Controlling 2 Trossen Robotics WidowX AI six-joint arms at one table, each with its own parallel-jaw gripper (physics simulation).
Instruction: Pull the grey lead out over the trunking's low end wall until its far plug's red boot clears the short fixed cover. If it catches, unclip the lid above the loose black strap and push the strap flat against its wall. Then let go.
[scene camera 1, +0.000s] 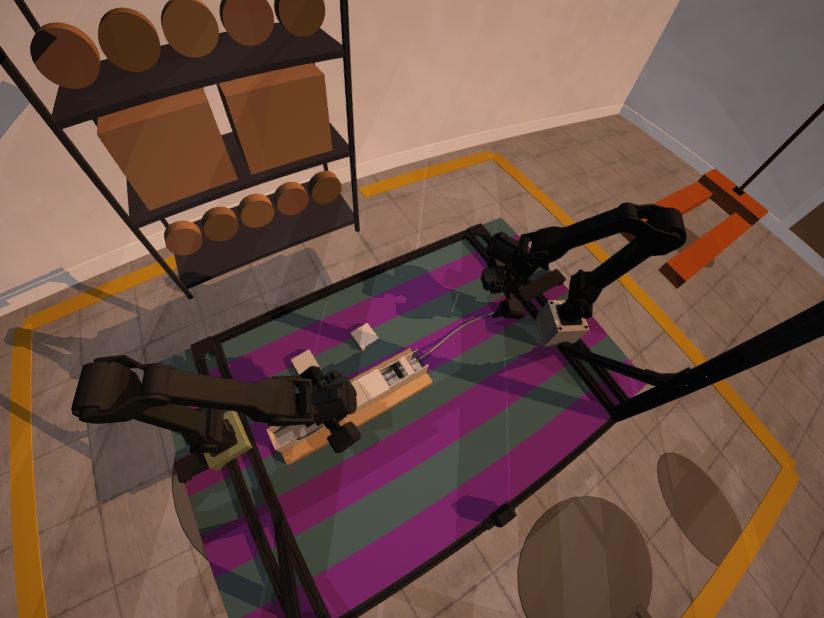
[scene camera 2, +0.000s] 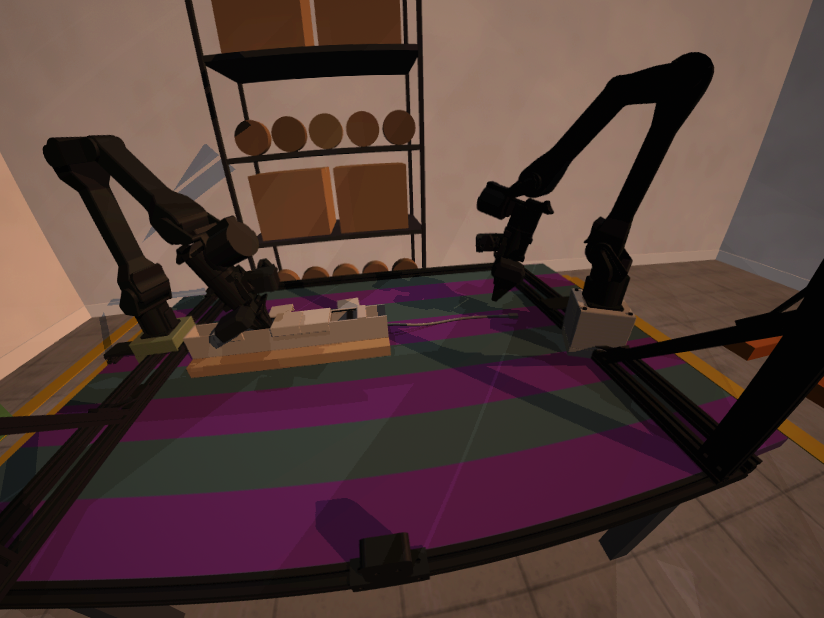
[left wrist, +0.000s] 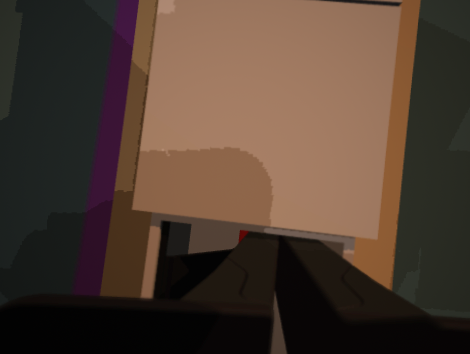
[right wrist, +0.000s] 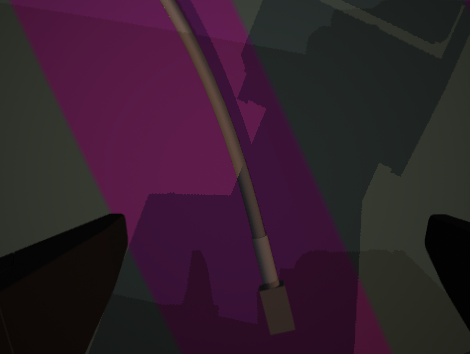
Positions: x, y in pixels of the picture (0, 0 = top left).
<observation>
My left gripper shows in scene camera 1 (342, 407), in scene camera 2 and in the left wrist view; in the right wrist view it is out of frame. My right gripper shows in scene camera 1, in scene camera 2 (494, 292) and in the right wrist view; in the left wrist view it is out of frame. The same spot on my right gripper: (right wrist: 63, 284) is (scene camera 1: 496, 310). The same spot on my left gripper: (scene camera 2: 262, 320) is (left wrist: 400, 296).
</observation>
